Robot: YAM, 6 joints.
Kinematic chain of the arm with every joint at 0, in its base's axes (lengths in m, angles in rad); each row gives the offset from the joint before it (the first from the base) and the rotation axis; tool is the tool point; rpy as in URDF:
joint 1: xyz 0 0 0.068 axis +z
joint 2: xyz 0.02 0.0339 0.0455 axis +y
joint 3: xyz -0.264 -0.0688 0 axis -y
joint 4: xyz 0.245 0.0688 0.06 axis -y
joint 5: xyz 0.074 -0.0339 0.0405 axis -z
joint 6: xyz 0.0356 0 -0.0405 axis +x
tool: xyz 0 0 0 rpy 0 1.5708 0
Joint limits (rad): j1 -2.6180..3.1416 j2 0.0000..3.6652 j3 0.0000..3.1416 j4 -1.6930..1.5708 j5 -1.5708..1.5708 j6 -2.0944..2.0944
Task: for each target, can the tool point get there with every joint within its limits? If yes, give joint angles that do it. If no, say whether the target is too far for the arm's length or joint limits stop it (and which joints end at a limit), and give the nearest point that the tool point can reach.
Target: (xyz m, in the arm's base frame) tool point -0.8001 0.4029 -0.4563
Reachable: no: too far | nearest point -0.4897 0.2466 -0.2212 | short by 0.420 m
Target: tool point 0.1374 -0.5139 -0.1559
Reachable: yes | joints -1.2997 3.1732 2.1799 0.0485 0.1486 -0.4025
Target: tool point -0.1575 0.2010 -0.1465
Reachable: yes | joints 2.3206 2.8227 0.8059 0.7991 0.6565 -0.0209
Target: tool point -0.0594 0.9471 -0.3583
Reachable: no: too far | nearest point -0.0362 0.5769 -0.1699 | short by 0.416 m
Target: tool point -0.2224 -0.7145 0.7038
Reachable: no: too far | nearest point -0.1504 -0.4833 0.5076 | short by 0.312 m
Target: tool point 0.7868 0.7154 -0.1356
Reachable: no: too far | nearest point 0.4652 0.4230 -0.0318 | short by 0.447 m
